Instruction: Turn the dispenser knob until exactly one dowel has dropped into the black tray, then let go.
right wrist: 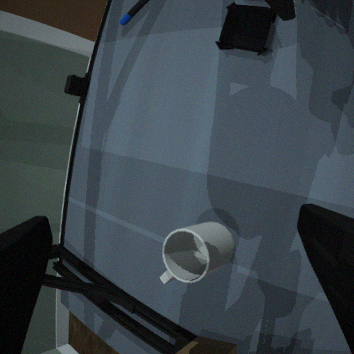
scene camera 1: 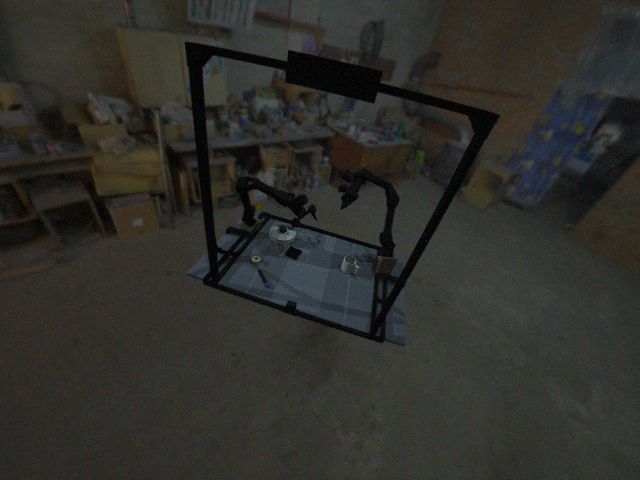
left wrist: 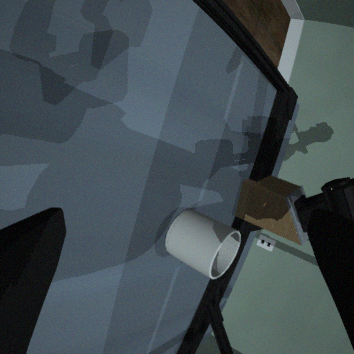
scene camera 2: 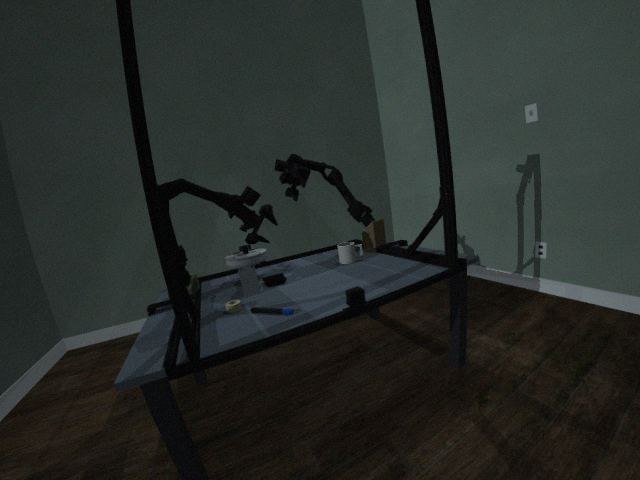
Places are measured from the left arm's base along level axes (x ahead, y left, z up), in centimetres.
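Pixels of known places: left gripper, fingertip midpoint: (right wrist: 287, 10) (scene camera 1: 311, 224) (left wrist: 190, 222) (scene camera 2: 273, 233); right gripper, fingertip midpoint: (right wrist: 175, 224) (scene camera 1: 342, 208) (scene camera 2: 299, 194); left arm's base, origin of the base link: (scene camera 1: 250, 222); right arm's base, origin of the base link: (scene camera 1: 387, 256) (left wrist: 303, 212) (scene camera 2: 372, 225).
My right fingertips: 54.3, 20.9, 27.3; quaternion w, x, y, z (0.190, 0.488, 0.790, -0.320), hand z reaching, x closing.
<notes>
Ahead of a thing's pixels: the offset from my right fingertips to its top centre, as dx, dy, dz. "*": to the spot under its first point.
The dispenser @[-25.8, -23.1, -19.5] (scene camera 1: 282, 235) (scene camera 2: 246, 257) has a white round top on a pale stand, with a black knob @[-25.8, -23.1, -16.7] (scene camera 1: 282, 228) (scene camera 2: 245, 249) on top. The black tray @[-17.1, -21.3, -31.7] (scene camera 1: 293, 252) (scene camera 2: 274, 280) (right wrist: 246, 29) lies beside its foot; its inside is too dark to show any dowel. My left gripper (scene camera 1: 305, 219) (scene camera 2: 271, 233) (left wrist: 190, 222) is open and empty, above and to the right of the knob, apart from it. My right gripper (scene camera 1: 344, 203) (scene camera 2: 292, 194) (right wrist: 175, 224) is open and empty, high above the table. The knob does not show in either wrist view.
A white mug @[* +17.9, -13.3, -26.9] (scene camera 1: 348, 265) (scene camera 2: 347, 253) (left wrist: 197, 242) (right wrist: 217, 245) stands near a wooden block (scene camera 1: 385, 265) (scene camera 2: 374, 235) (left wrist: 265, 205) at the right. A tape roll @[-30.0, -41.9, -31.6] (scene camera 1: 255, 259) (scene camera 2: 233, 305) and a blue-tipped marker @[-17.1, -49.9, -32.5] (scene camera 1: 264, 279) (scene camera 2: 271, 311) lie in front of the dispenser. A black frame (scene camera 1: 200, 155) surrounds the table.
</notes>
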